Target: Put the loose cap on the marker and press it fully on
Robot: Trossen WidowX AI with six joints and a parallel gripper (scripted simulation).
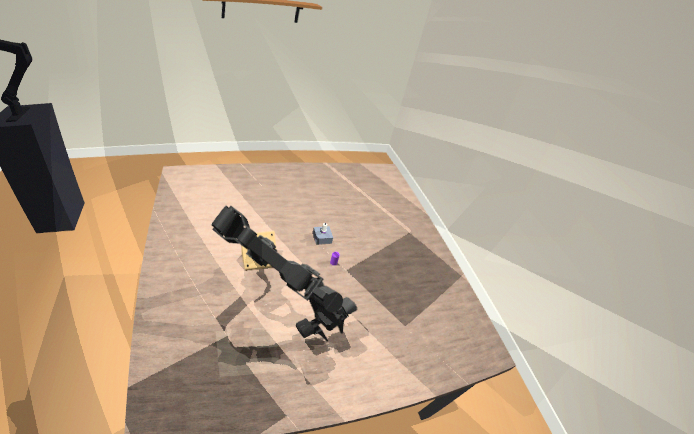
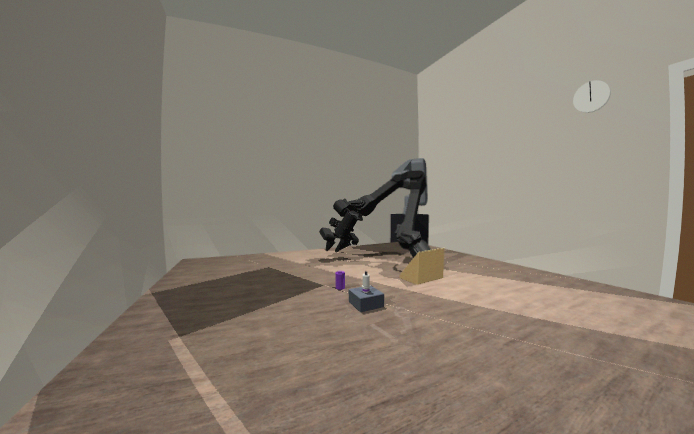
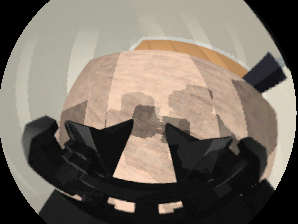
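My gripper tip is now 330 mm to the right of the purple cap, 110 mm short of it and 20 mm above it. From my gripper tip the other things lie so: grey-blue holder block (470 mm to the left, 100 mm ahead, 20 mm below).
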